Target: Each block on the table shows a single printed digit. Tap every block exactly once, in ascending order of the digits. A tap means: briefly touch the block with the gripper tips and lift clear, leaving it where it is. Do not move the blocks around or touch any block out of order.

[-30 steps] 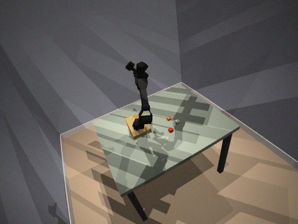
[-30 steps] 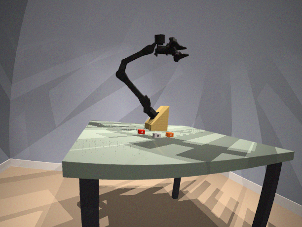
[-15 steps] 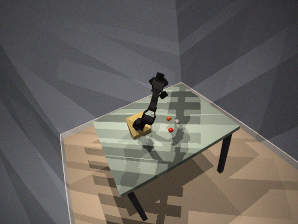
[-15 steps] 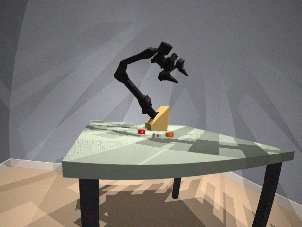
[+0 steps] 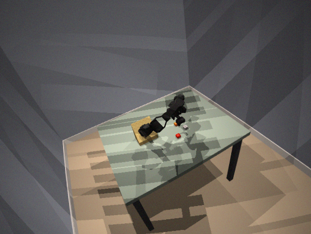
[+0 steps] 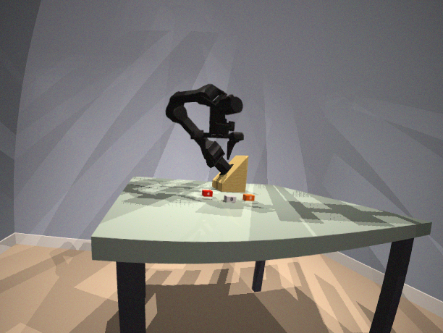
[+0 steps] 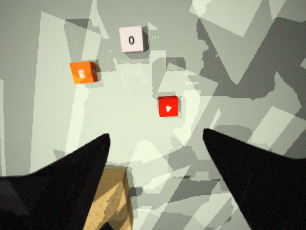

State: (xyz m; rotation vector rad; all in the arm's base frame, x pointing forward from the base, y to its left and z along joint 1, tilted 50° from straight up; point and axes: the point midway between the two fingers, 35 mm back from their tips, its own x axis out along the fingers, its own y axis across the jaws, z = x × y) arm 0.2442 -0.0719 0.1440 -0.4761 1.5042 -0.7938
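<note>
My gripper tip is now 120 mm above the white block, 100 mm short of it and 20 mm to the right of it. Also, from my gripper tip: orange block (120 mm below, 110 mm to the left, 70 mm ahead); then red block (120 mm below, 20 mm to the right, 10 mm behind).
</note>
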